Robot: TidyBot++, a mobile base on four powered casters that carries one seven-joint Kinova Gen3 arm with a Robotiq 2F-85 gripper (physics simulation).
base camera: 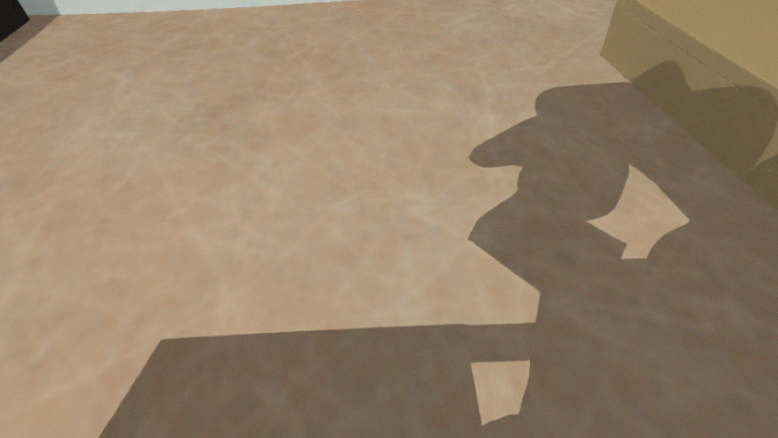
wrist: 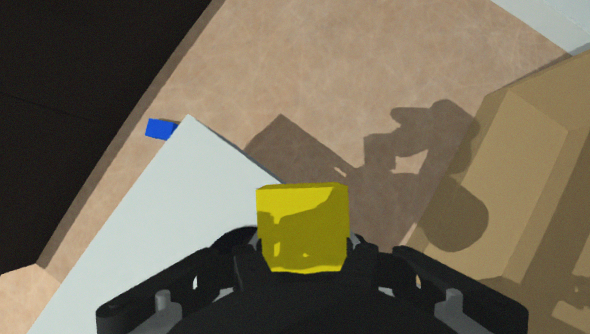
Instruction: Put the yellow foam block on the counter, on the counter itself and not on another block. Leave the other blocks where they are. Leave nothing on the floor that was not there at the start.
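Frame: origin at the arm's base, x right, y ahead, z up, level; centimetres.
Seen in the pictures: gripper, fingertip midpoint: point(wrist: 303, 240).
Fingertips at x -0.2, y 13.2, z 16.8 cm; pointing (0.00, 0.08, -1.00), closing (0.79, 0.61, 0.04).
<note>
Offsets run from my fingertips to a thing's middle. Level surfaces: height alone.
The yellow foam block {dx +0.1, dy -0.1, dz +0.4 cm} point(wrist: 301, 215) is held between the two black fingers in the wrist view. My gripper point(wrist: 303, 240) is shut on it, and the block sticks out past the fingertips, high above the floor. The block and gripper do not show in the base camera view, where the arm's shadow falls on the right. A blue block {dx -50.4, dy -9.4, dz -54.2 cm} point(wrist: 159, 129) lies on the floor at the left of the wrist view, partly hidden by a pale slab's corner. I cannot tell from these frames which surface, if any, is the counter.
The pale flat slab point(wrist: 145, 210), perhaps my base's top, lies below the gripper. A large black object point(base camera: 9, 20) point(wrist: 75, 100) stands at the left. Tan furniture point(base camera: 691, 70) point(wrist: 525, 145) stands at the right. A pale wall point(base camera: 163, 5) edges the tan floor {dz -56.5 cm} point(base camera: 272, 163) point(wrist: 325, 60).
</note>
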